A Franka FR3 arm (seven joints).
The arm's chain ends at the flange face. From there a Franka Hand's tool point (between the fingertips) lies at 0.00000 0.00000 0.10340 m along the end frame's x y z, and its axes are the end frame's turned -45 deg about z.
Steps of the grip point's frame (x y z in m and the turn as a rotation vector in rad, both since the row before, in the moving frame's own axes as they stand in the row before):
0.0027 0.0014 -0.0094 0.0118 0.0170 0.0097
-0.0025 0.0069 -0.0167 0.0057 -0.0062 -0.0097
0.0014 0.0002 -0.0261 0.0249 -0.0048 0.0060
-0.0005 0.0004 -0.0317 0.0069 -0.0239 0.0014
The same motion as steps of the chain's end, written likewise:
0.0025 0.0012 -0.0094 0.0204 0.0037 0.0097
0.0040 0.0066 -0.0167 -0.0004 -0.0084 -0.0097
0.0033 0.0006 -0.0261 0.0142 -0.0210 0.0060
0.0022 -0.0006 -0.0317 -0.0120 -0.0218 0.0014

